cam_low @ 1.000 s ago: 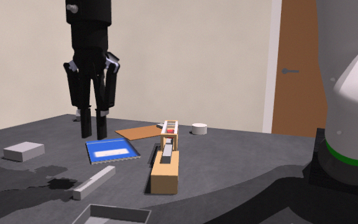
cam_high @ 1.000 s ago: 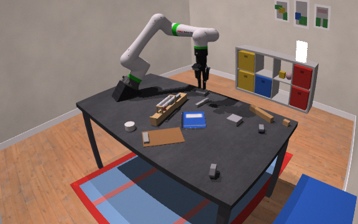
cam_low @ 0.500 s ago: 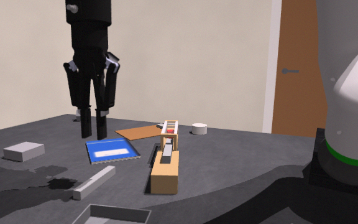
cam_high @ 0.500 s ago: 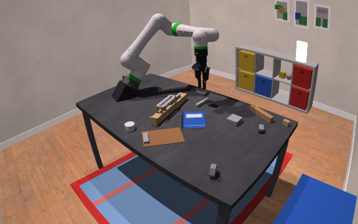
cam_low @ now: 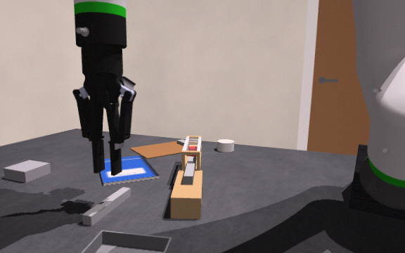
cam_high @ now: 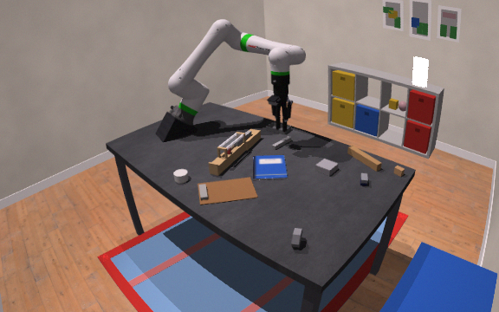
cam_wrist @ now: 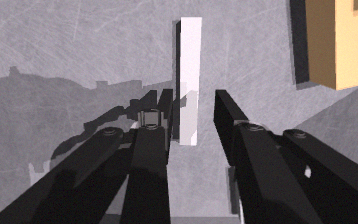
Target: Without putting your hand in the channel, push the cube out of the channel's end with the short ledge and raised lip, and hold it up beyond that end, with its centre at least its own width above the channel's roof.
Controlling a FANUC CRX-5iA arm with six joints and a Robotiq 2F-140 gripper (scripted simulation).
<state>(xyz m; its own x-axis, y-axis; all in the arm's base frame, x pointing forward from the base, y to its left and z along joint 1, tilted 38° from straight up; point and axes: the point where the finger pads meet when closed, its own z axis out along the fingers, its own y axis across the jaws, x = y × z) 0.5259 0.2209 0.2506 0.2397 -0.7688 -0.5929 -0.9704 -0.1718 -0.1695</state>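
Right now the pale grey stick is 10 cm below my hand. Round my hand: wooden channel: 27 cm to the right, 6 cm below, 3 cm behind; red cube: 31 cm to the right, 6 cm below, 1 cm behind; tray: 16 cm behind, 11 cm to the left, 11 cm below.
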